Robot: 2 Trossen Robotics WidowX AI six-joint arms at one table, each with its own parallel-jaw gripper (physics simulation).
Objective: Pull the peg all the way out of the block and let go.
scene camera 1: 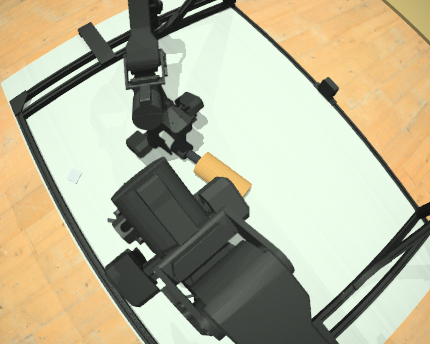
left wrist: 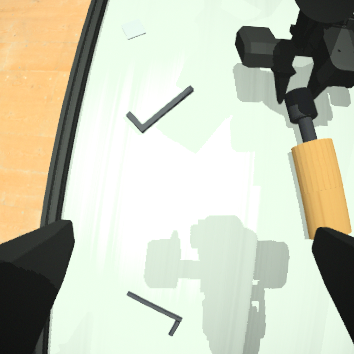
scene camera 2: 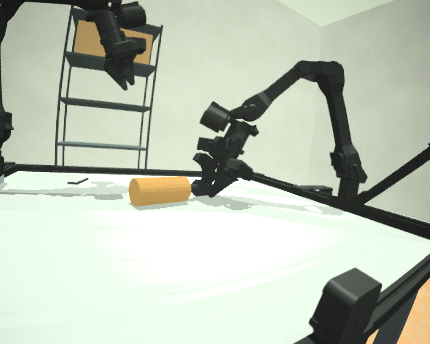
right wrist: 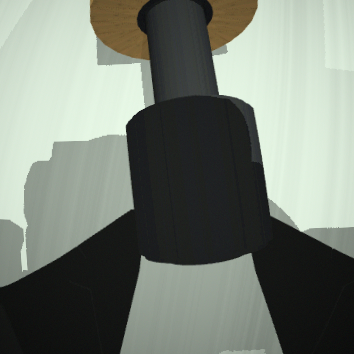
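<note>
The block, an orange wooden cylinder, lies on its side on the table. The dark peg has a thick round head, and its thinner shaft runs into the hole in the block's end. My right gripper is shut on the peg's head, one finger against each side. How deep the shaft sits in the block is hidden. My left gripper is open and empty, high above the table; its fingers are hidden in scene camera 1.
Two dark L-shaped bars, one farther up and one lower, lie on the table to the left of the block in the left wrist view. A small pale square lies near the table's black edge rail.
</note>
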